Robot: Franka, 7 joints.
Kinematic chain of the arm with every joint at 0, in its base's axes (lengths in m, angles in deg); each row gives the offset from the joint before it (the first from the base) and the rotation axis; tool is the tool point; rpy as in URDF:
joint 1: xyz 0 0 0.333 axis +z
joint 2: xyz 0 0 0 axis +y
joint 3: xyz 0 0 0.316 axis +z
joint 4: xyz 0.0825 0 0 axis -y
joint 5: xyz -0.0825 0 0.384 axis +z
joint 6: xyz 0 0 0 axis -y
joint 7: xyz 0.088 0 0 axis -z
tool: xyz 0 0 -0.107 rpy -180 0 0
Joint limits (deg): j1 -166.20..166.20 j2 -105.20..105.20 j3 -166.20..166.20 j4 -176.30..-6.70 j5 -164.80..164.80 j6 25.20..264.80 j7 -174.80..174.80
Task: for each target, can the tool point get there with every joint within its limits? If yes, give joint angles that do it. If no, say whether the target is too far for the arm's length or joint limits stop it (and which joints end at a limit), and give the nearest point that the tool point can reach.
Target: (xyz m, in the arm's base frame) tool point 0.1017 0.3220 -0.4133
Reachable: no: joint limits stop it (at a limit: joint 2) | nearest point 0.1002 0.3171 -0.3585 | short by 0.055 m
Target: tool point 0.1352 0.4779 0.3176
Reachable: yes | joints 6.53 3.24 66.06 -134.48 32.62 130.15 -140.89
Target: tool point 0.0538 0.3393 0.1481
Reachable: yes | joints 90.31 31.92 11.71 -153.34 -106.47 52.95 46.55
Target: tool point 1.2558 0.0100 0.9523
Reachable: no: too far | nearest point 0.7694 0.0061 0.7124 | short by 0.542 m
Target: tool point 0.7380 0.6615 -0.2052
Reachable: no: too far | nearest point 0.5614 0.5032 -0.0764 | short by 0.270 m
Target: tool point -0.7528 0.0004 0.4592
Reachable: yes | joints 47.31 -79.68 92.70 -73.69 -76.56 114.69 2.71
